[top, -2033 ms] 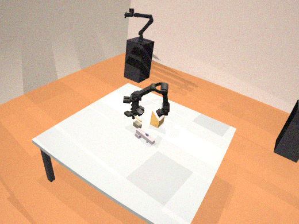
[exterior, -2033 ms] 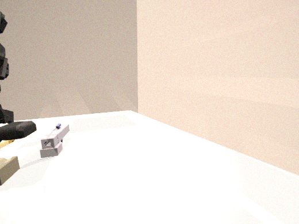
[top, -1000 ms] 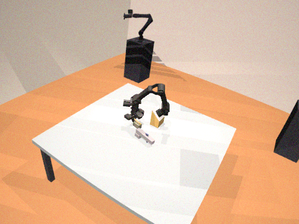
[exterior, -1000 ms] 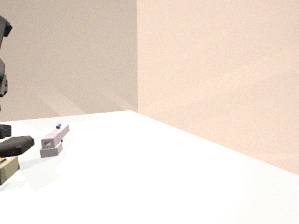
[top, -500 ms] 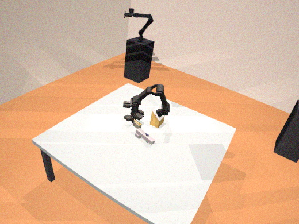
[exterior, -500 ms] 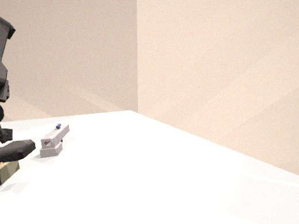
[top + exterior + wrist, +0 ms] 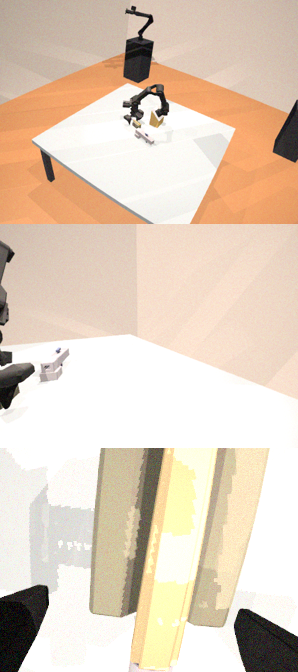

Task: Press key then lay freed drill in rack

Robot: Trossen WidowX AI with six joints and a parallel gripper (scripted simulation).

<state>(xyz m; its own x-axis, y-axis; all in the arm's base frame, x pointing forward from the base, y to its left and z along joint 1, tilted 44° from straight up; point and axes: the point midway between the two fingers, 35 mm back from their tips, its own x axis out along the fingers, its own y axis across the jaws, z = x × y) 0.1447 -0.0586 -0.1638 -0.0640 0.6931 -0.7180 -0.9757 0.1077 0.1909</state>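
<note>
Now: gripper tip 40 mm to the right of the drill, 30 mm below it and 10 mm short of it. Round my gripper tip: blue key 220 mm to the left, 130 mm ahead, 40 mm above; then rack 50 mm to the left, 10 mm ahead, 10 mm above.
</note>
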